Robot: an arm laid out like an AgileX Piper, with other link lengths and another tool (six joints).
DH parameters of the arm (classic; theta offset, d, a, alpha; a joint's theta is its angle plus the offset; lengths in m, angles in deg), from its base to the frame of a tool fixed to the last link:
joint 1: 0 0.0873 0 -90
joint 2: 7.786 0 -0.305 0
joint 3: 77.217 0 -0.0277 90
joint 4: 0 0.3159 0 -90
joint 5: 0 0 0 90
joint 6: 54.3 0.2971 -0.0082 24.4
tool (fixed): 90 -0.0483 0 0
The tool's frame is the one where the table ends.
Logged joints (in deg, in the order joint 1, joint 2, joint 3, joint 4, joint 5, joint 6), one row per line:
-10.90 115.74 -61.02 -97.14 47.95 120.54
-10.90 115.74 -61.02 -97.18 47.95 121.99
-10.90 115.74 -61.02 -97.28 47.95 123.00
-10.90 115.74 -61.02 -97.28 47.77 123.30
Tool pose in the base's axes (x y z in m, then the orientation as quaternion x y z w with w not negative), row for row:
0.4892 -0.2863 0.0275 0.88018 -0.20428 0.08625 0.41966
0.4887 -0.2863 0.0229 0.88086 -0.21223 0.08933 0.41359
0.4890 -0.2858 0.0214 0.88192 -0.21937 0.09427 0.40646
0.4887 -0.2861 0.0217 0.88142 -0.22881 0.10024 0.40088
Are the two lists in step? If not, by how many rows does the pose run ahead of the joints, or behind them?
The pose runs 2 rows behind the joints: the pose in row i belongs to the joints in row i - 2.
